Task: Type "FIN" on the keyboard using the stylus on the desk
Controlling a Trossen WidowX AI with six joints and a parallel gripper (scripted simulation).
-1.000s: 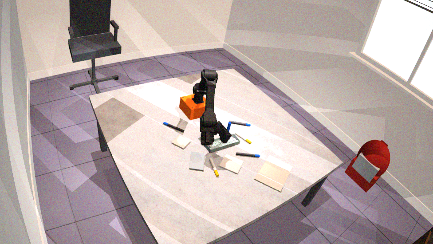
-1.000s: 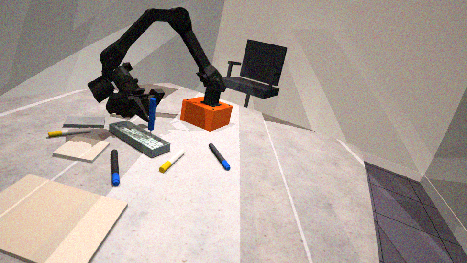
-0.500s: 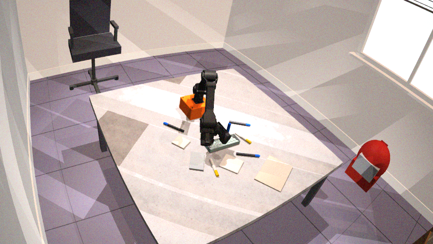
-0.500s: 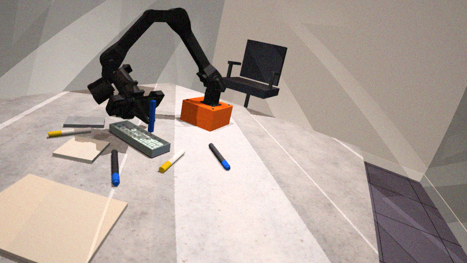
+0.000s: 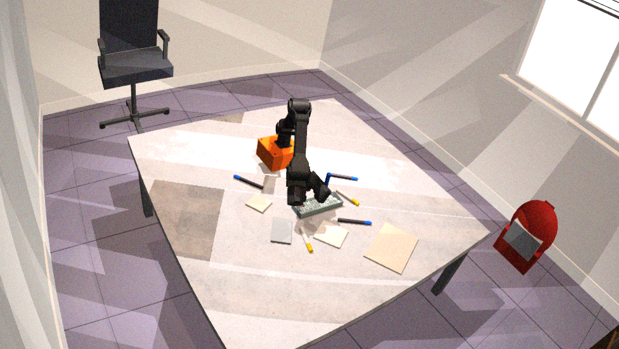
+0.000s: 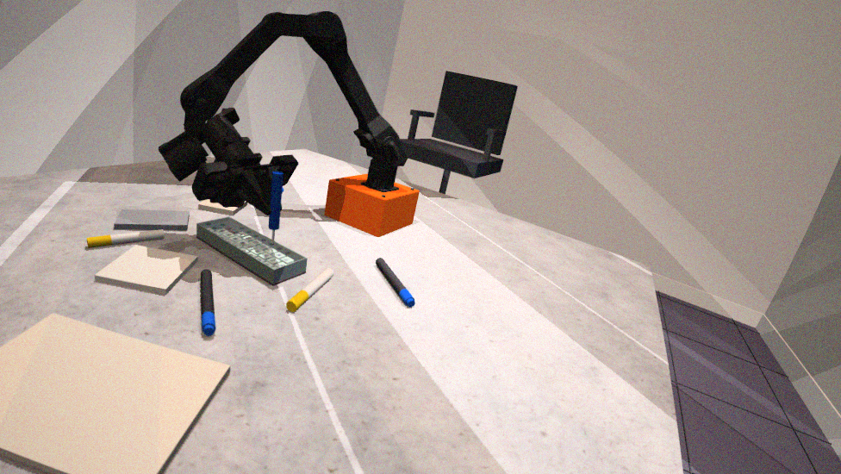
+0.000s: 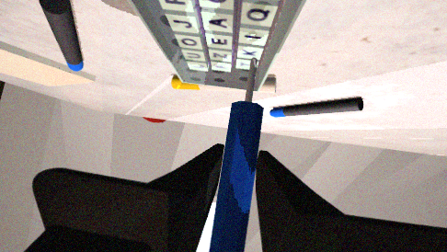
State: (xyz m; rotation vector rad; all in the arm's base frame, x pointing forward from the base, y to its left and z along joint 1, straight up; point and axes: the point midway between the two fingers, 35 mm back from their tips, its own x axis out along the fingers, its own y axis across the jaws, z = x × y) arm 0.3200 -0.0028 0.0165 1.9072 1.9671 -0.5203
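Right now the N key is 2 cm ahead of my gripper tip, 5 cm to the right of it and 7 cm below it. Round my gripper tip: blue stylus 1 cm below; stylus tip 5 cm below.
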